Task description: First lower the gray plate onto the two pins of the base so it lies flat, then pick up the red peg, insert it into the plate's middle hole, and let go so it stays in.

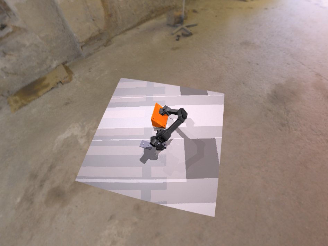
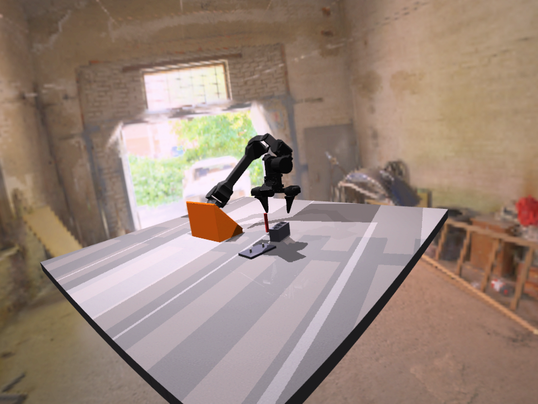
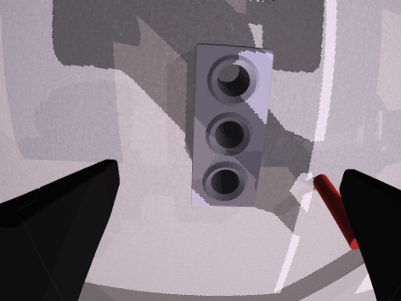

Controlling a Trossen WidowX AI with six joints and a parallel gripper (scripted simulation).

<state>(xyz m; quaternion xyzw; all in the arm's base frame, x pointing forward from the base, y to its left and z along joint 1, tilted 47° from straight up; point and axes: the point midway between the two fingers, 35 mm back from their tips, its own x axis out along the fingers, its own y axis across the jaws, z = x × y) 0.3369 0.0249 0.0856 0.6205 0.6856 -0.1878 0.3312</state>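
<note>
Now: gripper tip 6 cm above the gray plate. The rest, counted from my gripper tip: red peg 10 cm behind, 4 cm to the left, 6 cm below; then base 2 cm ahead, 15 cm to the right, 9 cm below.
</note>
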